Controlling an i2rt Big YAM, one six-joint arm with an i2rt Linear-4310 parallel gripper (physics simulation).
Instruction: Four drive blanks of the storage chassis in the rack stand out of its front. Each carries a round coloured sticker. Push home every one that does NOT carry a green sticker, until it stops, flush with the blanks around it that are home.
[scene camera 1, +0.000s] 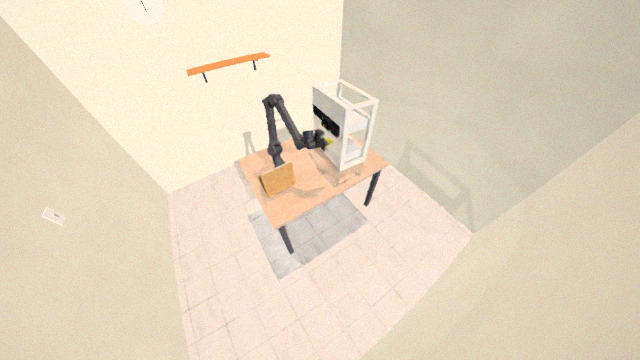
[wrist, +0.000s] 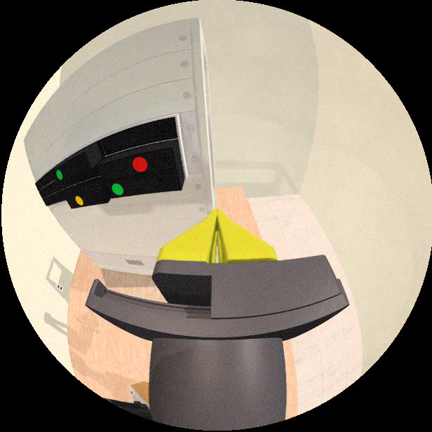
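Pixels of known places: gripper, fingertip midpoint: (scene camera 1: 332, 141); arm's base, origin of the base link: (scene camera 1: 280, 165).
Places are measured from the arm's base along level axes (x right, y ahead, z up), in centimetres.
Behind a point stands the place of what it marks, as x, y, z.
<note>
The black storage chassis (scene camera 1: 326, 120) {-0.9, 43.2, 26.5} (wrist: 142, 134) sits in the white rack (scene camera 1: 343, 142) {16.2, 48.3, 14.4} (wrist: 125, 95). In the wrist view a blank with a red sticker (wrist: 140, 164) stands out at the upper right, above a blank with a green sticker (wrist: 117, 189) that also stands out. A blank with a yellow sticker (wrist: 79, 200) stands out at the lower left. Another blank with a green sticker (wrist: 59, 174) stands out at the upper left. My gripper (scene camera 1: 328, 142) {16.6, 37.7, 19.9} (wrist: 216, 215) is shut and empty, its yellow fingertips in front of the rack's right edge, lower than the chassis.
The rack stands on a wooden table (scene camera 1: 305, 200) {27.8, 6.6, -18.5}. A tan board (scene camera 1: 279, 179) {9.0, -5.3, -4.5} stands near the arm's base. An orange shelf (scene camera 1: 228, 63) is on the wall behind. Plain grey panels of the rack lie above and below the chassis.
</note>
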